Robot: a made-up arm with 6 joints.
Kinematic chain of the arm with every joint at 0, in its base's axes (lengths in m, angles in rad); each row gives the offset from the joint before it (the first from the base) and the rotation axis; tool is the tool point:
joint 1: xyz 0 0 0.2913 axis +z
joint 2: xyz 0 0 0 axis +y
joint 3: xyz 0 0 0.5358 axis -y
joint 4: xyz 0 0 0 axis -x
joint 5: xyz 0.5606 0 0 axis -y
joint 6: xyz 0 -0.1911 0 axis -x
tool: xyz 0 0 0
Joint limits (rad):
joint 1: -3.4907..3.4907
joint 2: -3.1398..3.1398
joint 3: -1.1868..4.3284
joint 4: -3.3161..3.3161
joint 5: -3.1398..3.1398
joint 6: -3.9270..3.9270
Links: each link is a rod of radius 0.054 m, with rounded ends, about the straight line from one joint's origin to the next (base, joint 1, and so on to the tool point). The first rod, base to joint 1, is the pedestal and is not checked.
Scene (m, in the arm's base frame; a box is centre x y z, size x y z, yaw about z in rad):
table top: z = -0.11
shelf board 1: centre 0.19 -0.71 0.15 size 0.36 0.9 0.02 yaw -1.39
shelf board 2: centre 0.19 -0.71 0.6 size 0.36 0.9 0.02 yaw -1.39
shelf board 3: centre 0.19 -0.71 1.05 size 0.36 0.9 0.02 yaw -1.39
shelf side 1: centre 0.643 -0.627 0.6 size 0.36 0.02 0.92 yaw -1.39
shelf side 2: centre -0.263 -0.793 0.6 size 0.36 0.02 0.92 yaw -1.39
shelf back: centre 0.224 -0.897 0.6 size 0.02 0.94 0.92 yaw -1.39
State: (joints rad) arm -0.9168 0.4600 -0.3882 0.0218 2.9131 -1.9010
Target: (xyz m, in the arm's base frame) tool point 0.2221 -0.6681 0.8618
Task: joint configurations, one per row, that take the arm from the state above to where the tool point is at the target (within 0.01 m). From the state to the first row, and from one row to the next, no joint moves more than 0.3 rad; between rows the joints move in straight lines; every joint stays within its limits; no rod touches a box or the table.
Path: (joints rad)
1: -0.7252 0.2318 -0.6541 -0.1036 2.9131 -1.9010
2: -0.5336 0.0037 -0.9201 -0.2291 2.9131 -1.9010
3: -0.5705 -0.1279 -0.7068 -0.1297 2.9131 -1.9010
4: -0.6074 -0.2596 -0.4935 -0.0303 2.9131 -1.9010
5: -0.6443 -0.3912 -0.2803 0.0691 2.9131 -1.9010
6: -0.7569 -0.1863 -0.1093 0.1216 2.9131 -1.9010
7: -0.8696 0.0186 0.0617 0.1741 2.9131 -1.9010
8: -0.9822 0.2236 0.2327 0.2266 2.9131 -1.9010

